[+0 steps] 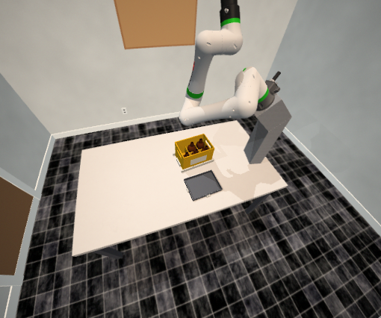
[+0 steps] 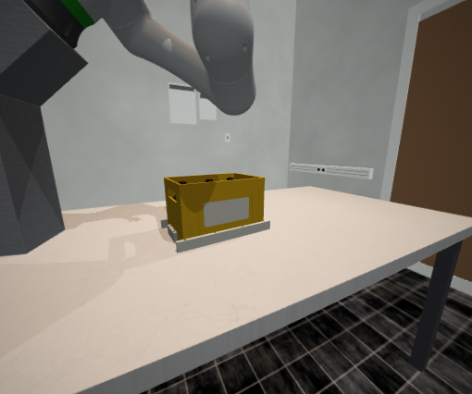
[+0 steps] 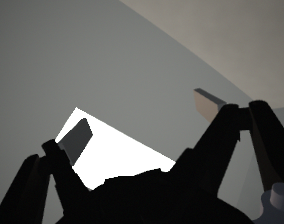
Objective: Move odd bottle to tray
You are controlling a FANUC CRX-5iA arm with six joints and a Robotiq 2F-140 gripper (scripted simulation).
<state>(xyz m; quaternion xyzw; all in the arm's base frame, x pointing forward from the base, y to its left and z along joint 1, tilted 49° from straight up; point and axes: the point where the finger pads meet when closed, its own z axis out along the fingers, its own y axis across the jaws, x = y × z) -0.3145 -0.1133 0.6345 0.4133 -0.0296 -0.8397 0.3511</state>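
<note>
The crate lies 190 mm ahead of my hand, 120 mm to the left of it and 1100 mm below it. From my hand the other things lie so: brown bottle 200 mm ahead, 160 mm to the left, 1100 mm below; dark grey tray 310 mm ahead, 380 mm to the left, 1170 mm below.
</note>
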